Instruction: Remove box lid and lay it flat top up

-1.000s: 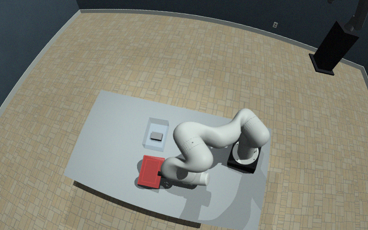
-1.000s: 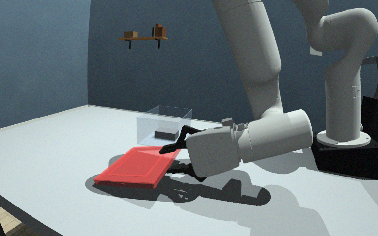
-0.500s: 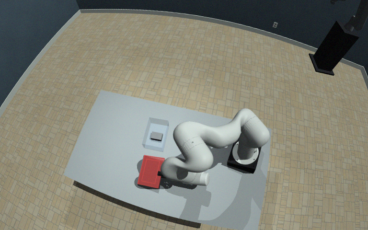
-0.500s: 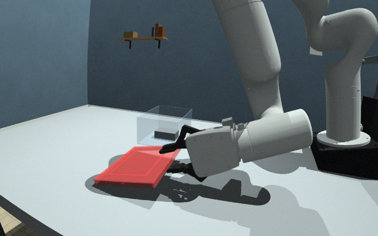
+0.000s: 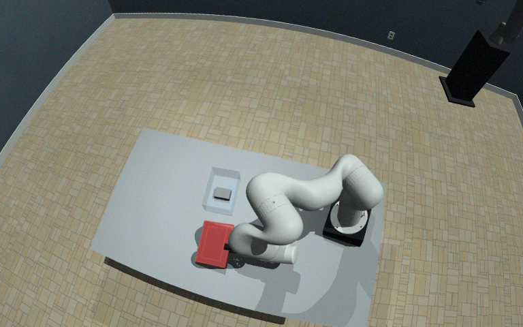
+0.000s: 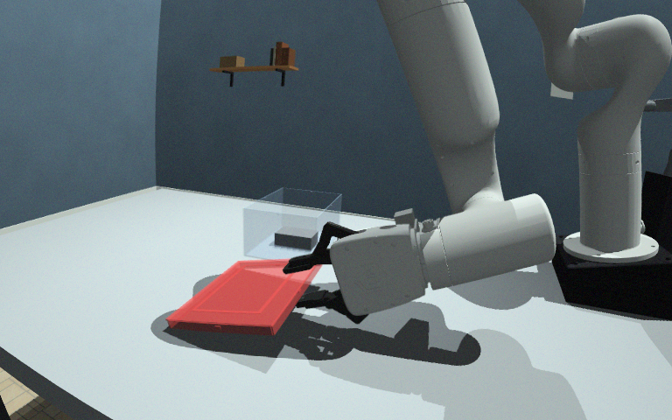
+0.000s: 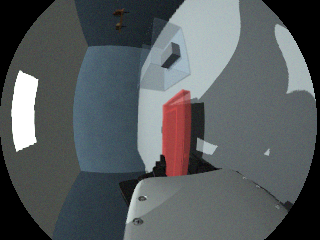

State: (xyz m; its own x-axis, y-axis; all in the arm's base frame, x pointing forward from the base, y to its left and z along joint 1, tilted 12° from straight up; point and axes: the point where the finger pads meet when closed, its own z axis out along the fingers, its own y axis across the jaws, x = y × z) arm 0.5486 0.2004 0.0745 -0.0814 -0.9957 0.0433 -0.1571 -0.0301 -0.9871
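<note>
My gripper is now 8 cm short of the red lid, 3 cm above it and 2 cm to the left of it. Round my hand: box: 29 cm to the right, 8 cm ahead, 1 cm below.
</note>
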